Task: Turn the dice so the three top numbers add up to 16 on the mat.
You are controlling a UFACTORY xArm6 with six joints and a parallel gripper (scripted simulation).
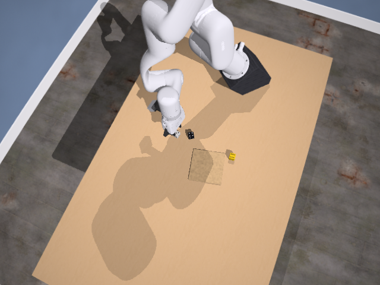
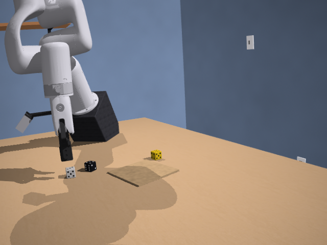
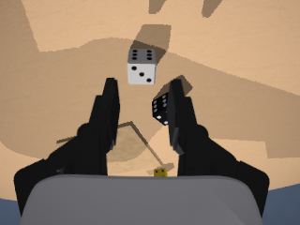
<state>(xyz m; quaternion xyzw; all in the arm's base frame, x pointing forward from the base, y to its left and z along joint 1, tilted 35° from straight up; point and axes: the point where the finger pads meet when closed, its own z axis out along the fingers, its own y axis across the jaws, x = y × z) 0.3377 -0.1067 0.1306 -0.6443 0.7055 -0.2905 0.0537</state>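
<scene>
The white die is 60 mm below my hand. The rest, counted from my hand: tan mat: 180 mm to the left, 90 mm ahead, 70 mm below; yellow die: 270 mm to the left, 60 mm below, 10 mm ahead; black die: 70 mm to the left, 60 mm below, 20 mm behind.
</scene>
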